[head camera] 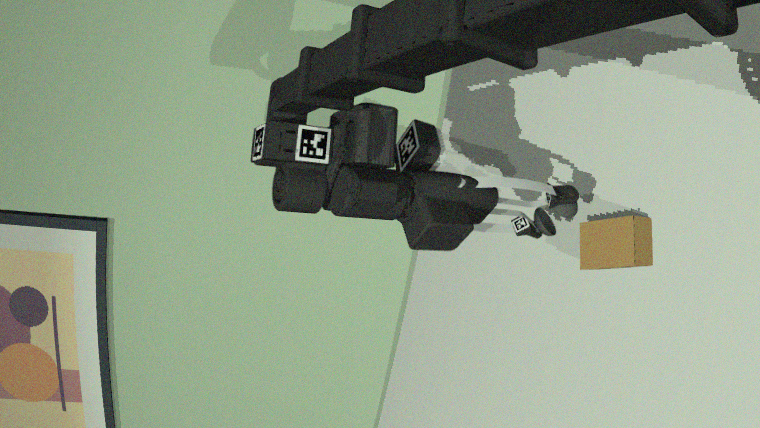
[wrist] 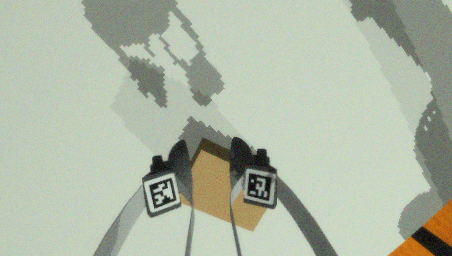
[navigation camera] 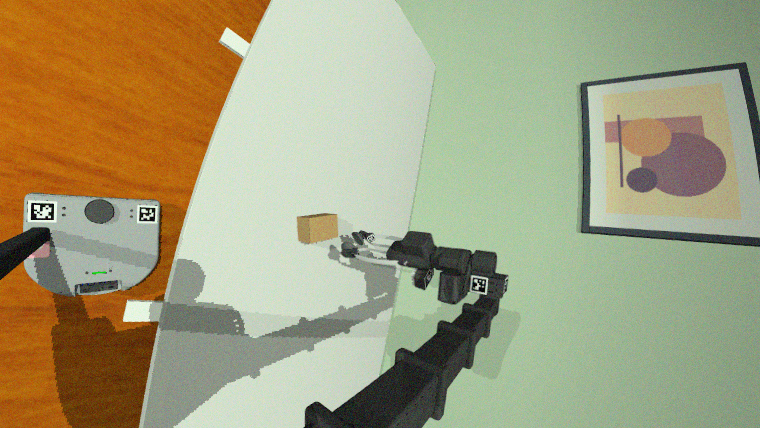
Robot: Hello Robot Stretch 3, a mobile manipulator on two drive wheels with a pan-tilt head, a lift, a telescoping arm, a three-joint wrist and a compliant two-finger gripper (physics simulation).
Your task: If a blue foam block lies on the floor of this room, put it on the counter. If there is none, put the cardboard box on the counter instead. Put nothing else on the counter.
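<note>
The cardboard box [head camera: 607, 243] [navigation camera: 320, 228] [wrist: 212, 182] is a small tan block standing on the white counter [head camera: 531, 345] [navigation camera: 319, 132] [wrist: 310, 75]. My gripper [head camera: 553, 210] [navigation camera: 354, 243] [wrist: 210, 157] is partly open, with a narrow gap between the fingertips and nothing held in it. In the head and navigation views the fingertips are beside the box, on its wall side, with a small gap. In the wrist view the box shows beyond and between the fingers, which hide parts of it. A blue foam block does not show in these views.
A green wall [head camera: 212, 292] [navigation camera: 505, 159] with a framed picture [head camera: 101, 319] [navigation camera: 585, 159] runs along the counter's far side. My arm [head camera: 414, 42] [navigation camera: 420, 366] reaches over the counter. My grey base [navigation camera: 127, 225] is on the wooden floor [navigation camera: 106, 106] [wrist: 435, 227], beside the counter's near edge.
</note>
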